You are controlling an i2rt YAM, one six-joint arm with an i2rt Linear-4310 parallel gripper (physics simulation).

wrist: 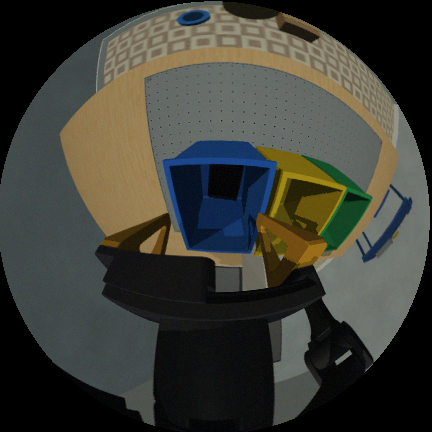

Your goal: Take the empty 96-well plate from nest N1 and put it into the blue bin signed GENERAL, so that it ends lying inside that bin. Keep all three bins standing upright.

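Places are measured from the arm's base along level axes (x up, y left, z back), in millimetres.
Where they show: gripper, fingertip midpoint: [213, 217].
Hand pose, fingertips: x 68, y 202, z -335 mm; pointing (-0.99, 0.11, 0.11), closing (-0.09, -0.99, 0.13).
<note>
Each offset is from my fingertips to the top centre of the thing. Level surfaces: height alone.
The 96-well plate {dx -200, dy -5, dz +50 mm} [225, 182] shows as a black rectangle inside the blue bin {dx -37, dy +1, dz +38 mm} [219, 163], against the bin's far part; whether it lies flat or leans I cannot tell. The blue bin stands upright, its open top facing the camera. My gripper [213, 217] is open, its two orange fingers spread wide above the near part of the blue bin, with the plate beyond them and apart from them. The sign GENERAL and nest N1 do not show.
A yellow bin {dx -37, dy -138, dz +62 mm} [311, 179] stands upright close to the right of the blue bin, and a green bin {dx -37, dy -268, dz +74 mm} [356, 196] stands beyond it. A grey perforated board {dx -217 mm} [225, 105] lies on the wooden table {dx -230 mm} [110, 150]. A blue frame-like object [395, 227] is at the far right.
</note>
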